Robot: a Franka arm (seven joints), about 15 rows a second.
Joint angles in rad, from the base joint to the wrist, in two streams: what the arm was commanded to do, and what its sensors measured. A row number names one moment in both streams.
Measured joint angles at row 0:
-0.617, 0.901, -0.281, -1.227, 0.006, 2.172, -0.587
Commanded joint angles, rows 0 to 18:
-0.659, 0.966, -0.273, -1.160, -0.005, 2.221, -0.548
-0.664, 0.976, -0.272, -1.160, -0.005, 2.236, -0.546
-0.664, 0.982, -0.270, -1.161, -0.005, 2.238, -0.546
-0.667, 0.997, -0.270, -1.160, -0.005, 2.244, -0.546
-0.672, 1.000, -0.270, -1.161, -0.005, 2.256, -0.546
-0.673, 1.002, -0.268, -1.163, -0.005, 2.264, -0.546
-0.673, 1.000, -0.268, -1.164, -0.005, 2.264, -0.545
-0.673, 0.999, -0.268, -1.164, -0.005, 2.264, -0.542
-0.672, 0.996, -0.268, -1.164, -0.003, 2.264, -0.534
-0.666, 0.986, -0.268, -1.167, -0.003, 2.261, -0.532
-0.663, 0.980, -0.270, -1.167, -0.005, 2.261, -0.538
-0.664, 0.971, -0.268, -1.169, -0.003, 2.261, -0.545
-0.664, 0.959, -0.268, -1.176, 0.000, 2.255, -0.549
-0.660, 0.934, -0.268, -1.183, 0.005, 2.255, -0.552
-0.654, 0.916, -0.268, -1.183, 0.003, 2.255, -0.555
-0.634, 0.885, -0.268, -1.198, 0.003, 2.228, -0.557
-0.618, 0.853, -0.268, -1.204, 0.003, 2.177, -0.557
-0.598, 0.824, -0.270, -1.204, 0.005, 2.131, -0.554
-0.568, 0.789, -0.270, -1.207, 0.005, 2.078, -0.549
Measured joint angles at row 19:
-0.616, 0.884, -0.274, -1.164, 0.006, 2.167, -0.552
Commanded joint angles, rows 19 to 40:
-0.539, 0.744, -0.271, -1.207, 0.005, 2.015, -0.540
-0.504, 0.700, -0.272, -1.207, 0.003, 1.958, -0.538
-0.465, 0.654, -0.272, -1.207, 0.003, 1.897, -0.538
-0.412, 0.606, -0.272, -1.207, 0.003, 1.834, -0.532
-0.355, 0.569, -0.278, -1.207, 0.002, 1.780, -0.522
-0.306, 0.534, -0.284, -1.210, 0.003, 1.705, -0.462
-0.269, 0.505, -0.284, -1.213, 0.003, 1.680, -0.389
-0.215, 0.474, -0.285, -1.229, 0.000, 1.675, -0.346
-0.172, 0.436, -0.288, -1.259, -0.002, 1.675, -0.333
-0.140, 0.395, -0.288, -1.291, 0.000, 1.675, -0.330
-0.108, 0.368, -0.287, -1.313, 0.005, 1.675, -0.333
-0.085, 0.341, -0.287, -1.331, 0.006, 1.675, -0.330
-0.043, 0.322, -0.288, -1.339, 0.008, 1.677, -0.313
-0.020, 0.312, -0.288, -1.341, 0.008, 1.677, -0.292
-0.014, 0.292, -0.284, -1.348, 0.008, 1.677, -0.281
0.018, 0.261, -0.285, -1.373, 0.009, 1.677, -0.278
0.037, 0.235, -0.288, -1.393, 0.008, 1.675, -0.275
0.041, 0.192, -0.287, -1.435, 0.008, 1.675, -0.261
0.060, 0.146, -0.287, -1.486, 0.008, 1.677, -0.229
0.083, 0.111, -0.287, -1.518, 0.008, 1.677, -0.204
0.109, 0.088, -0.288, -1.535, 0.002, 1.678, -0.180
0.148, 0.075, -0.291, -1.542, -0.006, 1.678, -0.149
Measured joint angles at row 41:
0.081, 0.160, -0.281, -1.454, 0.007, 1.665, -0.208
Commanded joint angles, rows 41 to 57:
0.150, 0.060, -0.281, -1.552, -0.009, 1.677, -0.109
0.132, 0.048, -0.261, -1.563, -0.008, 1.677, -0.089
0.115, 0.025, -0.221, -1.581, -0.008, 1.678, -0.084
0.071, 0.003, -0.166, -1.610, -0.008, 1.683, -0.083
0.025, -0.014, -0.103, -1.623, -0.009, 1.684, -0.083
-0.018, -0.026, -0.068, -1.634, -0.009, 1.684, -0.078
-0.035, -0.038, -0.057, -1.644, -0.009, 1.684, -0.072
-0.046, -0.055, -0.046, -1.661, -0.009, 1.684, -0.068
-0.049, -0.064, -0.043, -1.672, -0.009, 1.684, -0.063
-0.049, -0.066, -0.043, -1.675, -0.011, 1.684, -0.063
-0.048, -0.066, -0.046, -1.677, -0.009, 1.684, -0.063
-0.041, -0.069, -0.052, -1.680, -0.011, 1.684, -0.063
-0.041, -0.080, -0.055, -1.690, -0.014, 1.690, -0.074
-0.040, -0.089, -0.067, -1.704, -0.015, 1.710, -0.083
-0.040, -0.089, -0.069, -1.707, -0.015, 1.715, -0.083
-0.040, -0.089, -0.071, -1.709, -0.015, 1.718, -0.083
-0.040, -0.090, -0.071, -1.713, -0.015, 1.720, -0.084
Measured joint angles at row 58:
-0.041, -0.056, -0.068, -1.673, 0.002, 1.697, -0.082
